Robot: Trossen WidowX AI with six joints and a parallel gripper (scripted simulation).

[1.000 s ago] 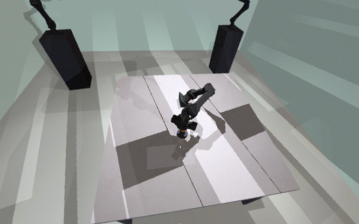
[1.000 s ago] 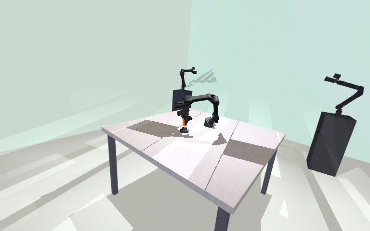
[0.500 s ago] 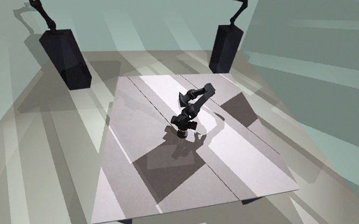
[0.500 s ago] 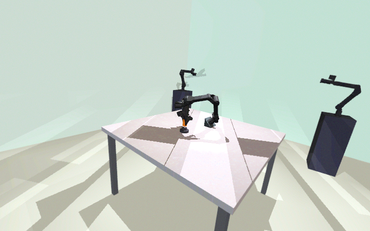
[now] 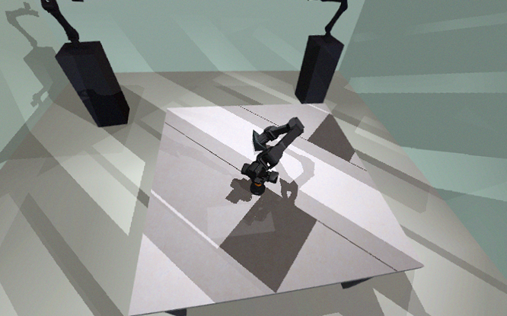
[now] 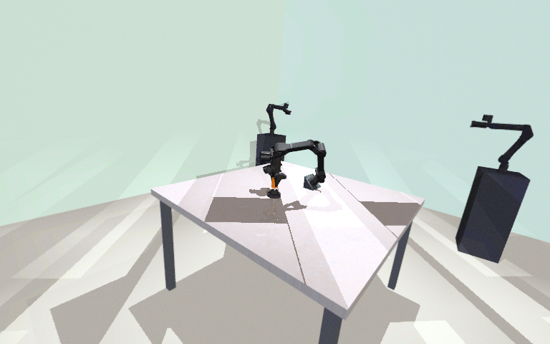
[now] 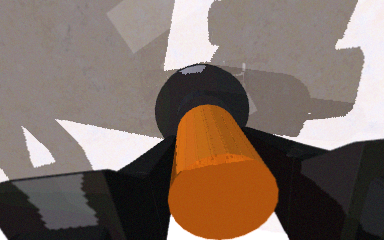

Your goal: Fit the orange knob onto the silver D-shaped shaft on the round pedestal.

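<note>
My gripper tip is 40 mm above the dark round pedestal. Also, from my gripper tip: orange knob (30 mm above).
</note>
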